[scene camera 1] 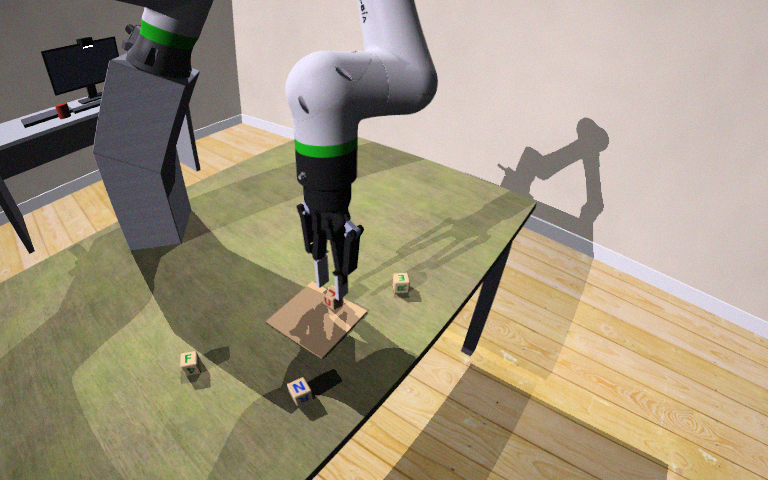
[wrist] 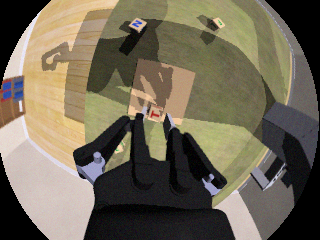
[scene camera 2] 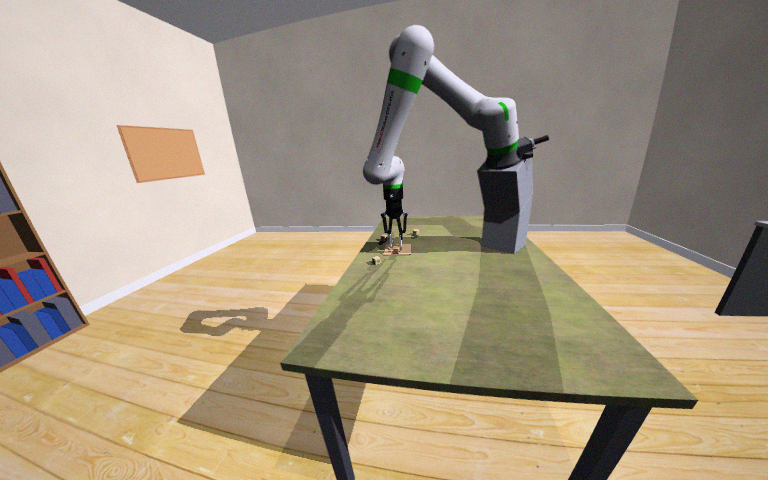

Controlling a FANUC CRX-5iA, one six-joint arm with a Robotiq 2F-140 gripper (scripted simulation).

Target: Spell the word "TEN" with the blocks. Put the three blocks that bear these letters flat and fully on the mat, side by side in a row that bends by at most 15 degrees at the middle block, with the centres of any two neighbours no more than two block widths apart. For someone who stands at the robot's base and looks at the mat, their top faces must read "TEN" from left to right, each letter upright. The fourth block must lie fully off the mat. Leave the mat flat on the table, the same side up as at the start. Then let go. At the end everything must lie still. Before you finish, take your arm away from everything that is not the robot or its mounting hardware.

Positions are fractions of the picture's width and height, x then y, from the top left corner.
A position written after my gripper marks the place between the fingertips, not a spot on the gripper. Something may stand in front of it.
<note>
I see my gripper (scene camera 1: 0.43,0.60) and a tan mat (scene camera 1: 0.40,0.67).
The tan mat is seen too in the wrist view (wrist: 0.51,0.36). My gripper shows as well in the wrist view (wrist: 0.49,0.48).
</note>
